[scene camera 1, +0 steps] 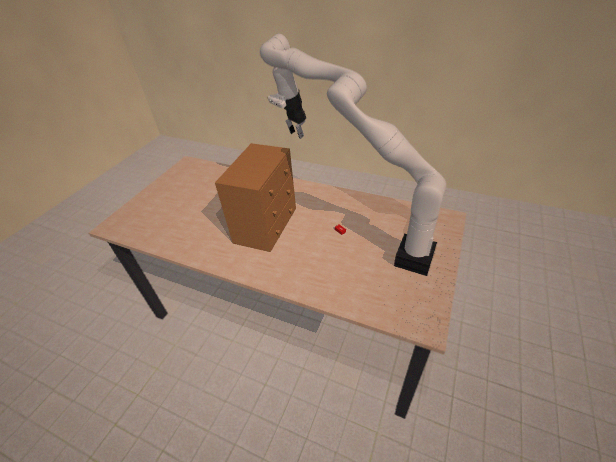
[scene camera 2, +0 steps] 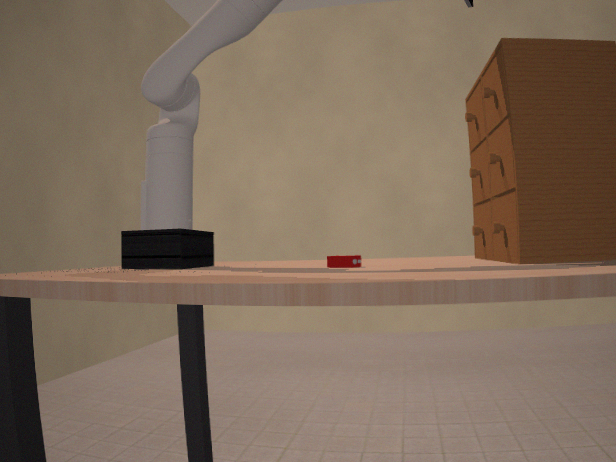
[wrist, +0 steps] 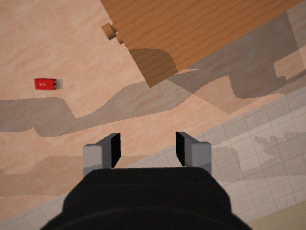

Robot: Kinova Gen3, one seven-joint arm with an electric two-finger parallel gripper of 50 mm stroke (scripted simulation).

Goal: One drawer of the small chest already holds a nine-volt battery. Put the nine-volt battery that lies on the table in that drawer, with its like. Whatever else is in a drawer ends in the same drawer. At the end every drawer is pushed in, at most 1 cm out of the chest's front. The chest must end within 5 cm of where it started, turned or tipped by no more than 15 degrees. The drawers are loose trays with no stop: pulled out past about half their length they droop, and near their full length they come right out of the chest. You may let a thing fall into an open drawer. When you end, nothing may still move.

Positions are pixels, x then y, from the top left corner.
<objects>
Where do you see a brown wooden chest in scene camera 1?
At 238,188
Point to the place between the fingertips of my gripper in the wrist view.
148,144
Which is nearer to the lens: the brown wooden chest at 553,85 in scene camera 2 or the drawer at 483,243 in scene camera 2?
The brown wooden chest.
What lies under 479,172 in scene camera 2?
A drawer.
</objects>
